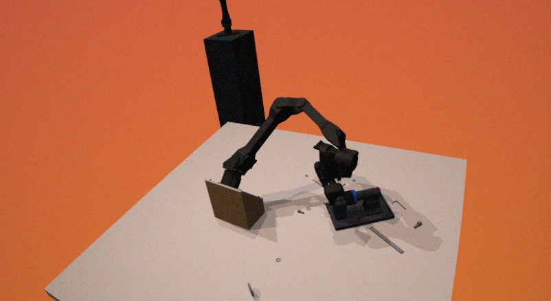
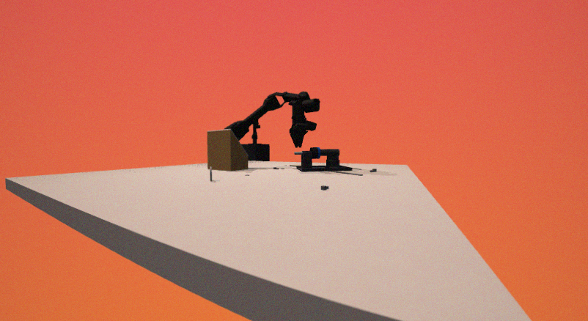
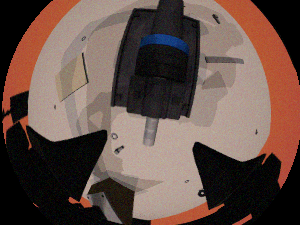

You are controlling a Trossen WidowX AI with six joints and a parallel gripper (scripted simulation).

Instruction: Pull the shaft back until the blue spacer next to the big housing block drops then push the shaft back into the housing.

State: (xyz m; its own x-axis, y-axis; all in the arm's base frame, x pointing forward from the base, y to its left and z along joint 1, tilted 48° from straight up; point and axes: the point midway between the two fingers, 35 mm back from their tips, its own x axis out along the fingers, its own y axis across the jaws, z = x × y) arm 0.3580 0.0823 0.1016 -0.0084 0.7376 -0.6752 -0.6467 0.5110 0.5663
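Right now my gripper tip is 5 cm short of the grey shaft, 4 cm to the right of it and 3 cm above it. From my gripper tip the other things lie so: grey bar: 23 cm ahead, 2 cm to the right, 10 cm below; hex key: 21 cm ahead, 18 cm to the left, 10 cm below; blue spacer: 7 cm ahead, 6 cm to the left, 3 cm below.
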